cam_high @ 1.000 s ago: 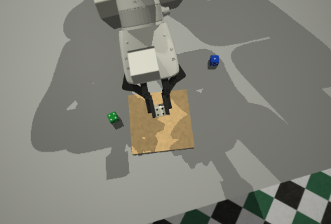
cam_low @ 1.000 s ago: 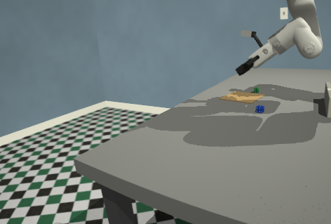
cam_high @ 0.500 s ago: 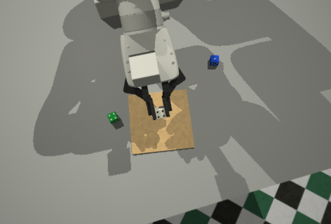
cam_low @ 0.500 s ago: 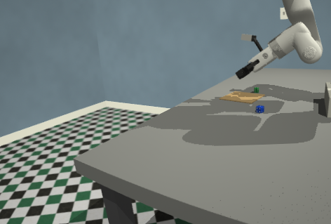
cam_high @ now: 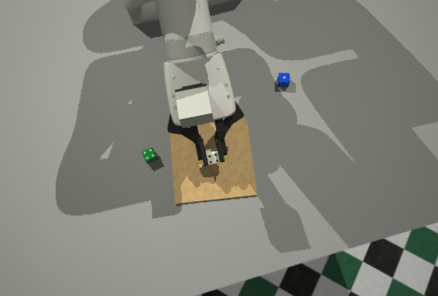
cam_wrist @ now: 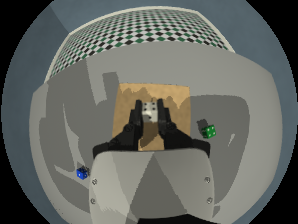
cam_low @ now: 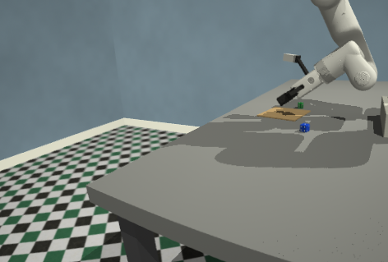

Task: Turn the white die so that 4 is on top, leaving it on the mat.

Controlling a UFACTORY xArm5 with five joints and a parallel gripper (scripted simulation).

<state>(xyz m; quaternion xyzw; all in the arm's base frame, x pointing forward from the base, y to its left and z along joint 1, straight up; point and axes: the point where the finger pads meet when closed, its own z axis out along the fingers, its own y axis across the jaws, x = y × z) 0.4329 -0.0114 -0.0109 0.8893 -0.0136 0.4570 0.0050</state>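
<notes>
Now: hand 50 mm above the tan mat. Also, from my hand: white die (10 mm ahead, 10 mm below); then green die (30 mm behind, 100 mm to the right, 40 mm below); then blue die (110 mm behind, 160 mm to the left, 40 mm below).
</notes>
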